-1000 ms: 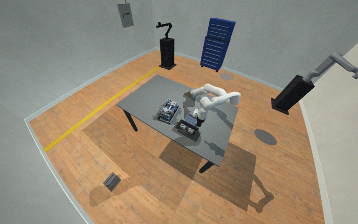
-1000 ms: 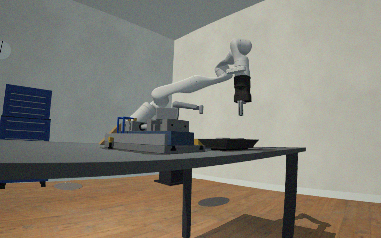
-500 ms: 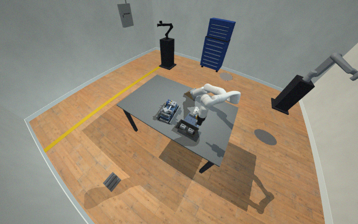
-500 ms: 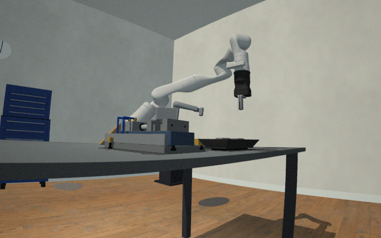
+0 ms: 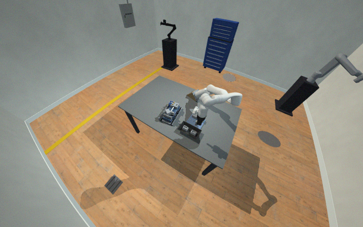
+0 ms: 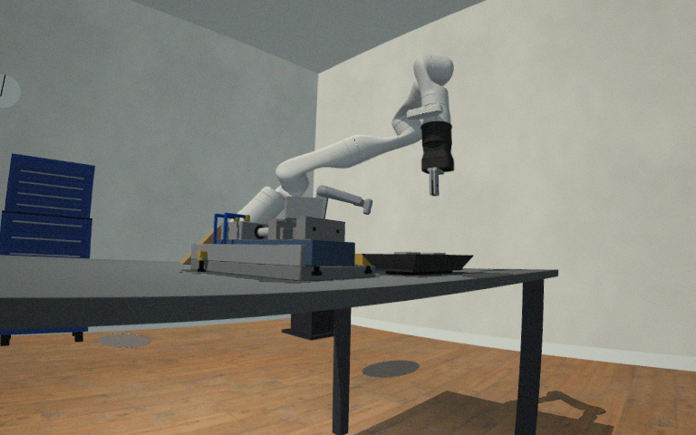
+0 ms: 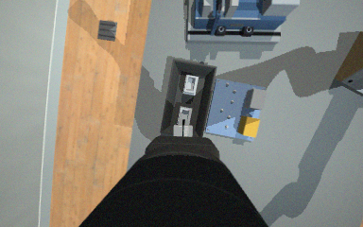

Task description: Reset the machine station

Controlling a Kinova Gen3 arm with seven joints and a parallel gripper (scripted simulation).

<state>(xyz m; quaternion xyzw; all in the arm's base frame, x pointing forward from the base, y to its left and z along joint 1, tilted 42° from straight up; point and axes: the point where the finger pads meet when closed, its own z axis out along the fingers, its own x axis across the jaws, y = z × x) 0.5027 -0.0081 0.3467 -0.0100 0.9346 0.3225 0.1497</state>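
The gray blank lies 37 cm to the right of my hand, 9 cm below it and 4 cm behind it. Round my hand: yellow brass blank 21 cm behind, 18 cm below.
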